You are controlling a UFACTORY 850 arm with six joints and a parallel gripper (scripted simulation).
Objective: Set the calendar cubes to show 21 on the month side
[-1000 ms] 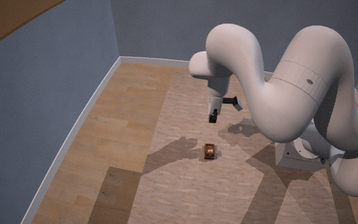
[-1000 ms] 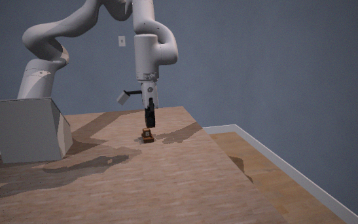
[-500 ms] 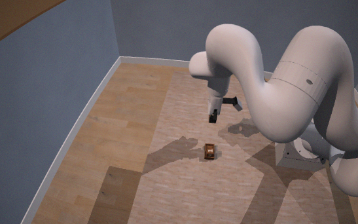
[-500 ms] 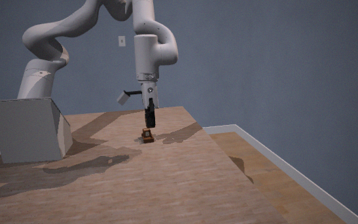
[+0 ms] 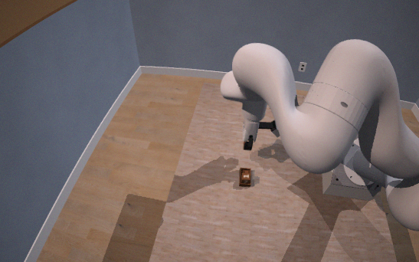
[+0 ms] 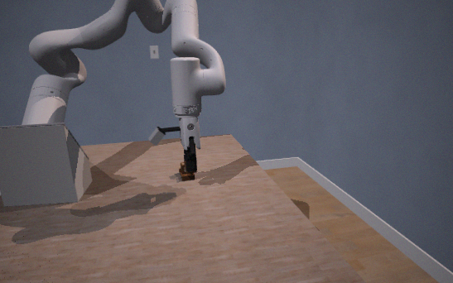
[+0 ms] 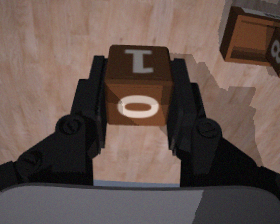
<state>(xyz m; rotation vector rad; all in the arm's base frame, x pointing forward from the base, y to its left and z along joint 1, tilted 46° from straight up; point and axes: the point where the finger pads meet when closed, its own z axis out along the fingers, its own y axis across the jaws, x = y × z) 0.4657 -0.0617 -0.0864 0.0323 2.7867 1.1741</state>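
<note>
Right now my hand is 110 mm to the right of the brown tray and 80 mm above it. From my hand the other things lie so: brown wooden date cube (10 mm below).
</note>
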